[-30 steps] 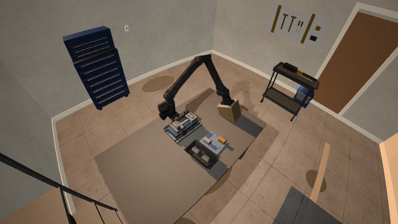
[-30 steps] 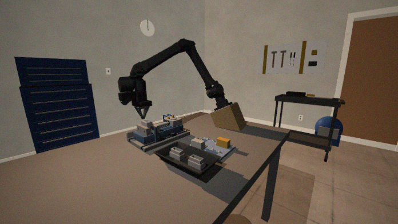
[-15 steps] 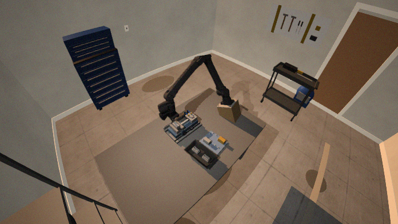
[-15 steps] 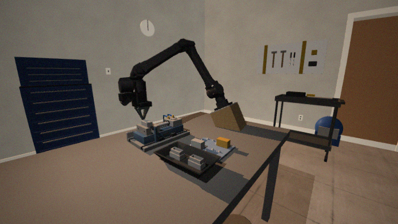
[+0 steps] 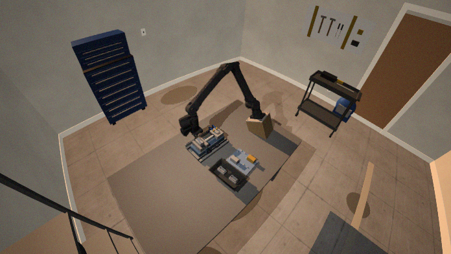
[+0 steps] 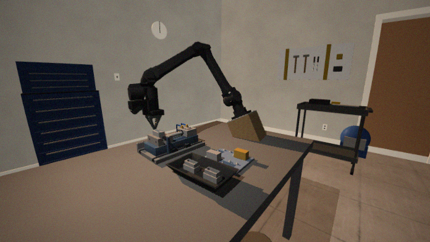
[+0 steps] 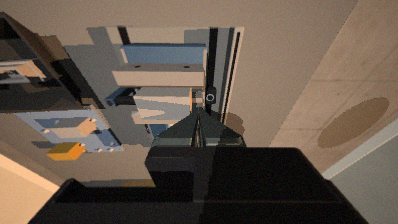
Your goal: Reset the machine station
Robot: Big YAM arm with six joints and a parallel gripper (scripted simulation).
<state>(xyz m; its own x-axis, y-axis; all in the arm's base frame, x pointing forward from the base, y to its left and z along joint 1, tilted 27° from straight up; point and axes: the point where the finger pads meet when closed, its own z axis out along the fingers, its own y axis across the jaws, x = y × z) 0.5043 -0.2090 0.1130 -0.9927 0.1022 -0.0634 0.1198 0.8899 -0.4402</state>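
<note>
My gripper is now 70 mm past the vise, 50 mm to the right of it and 80 mm above it. Also, from my hand: yellow brass blank 160 mm behind, 400 mm to the left, 100 mm below.
</note>
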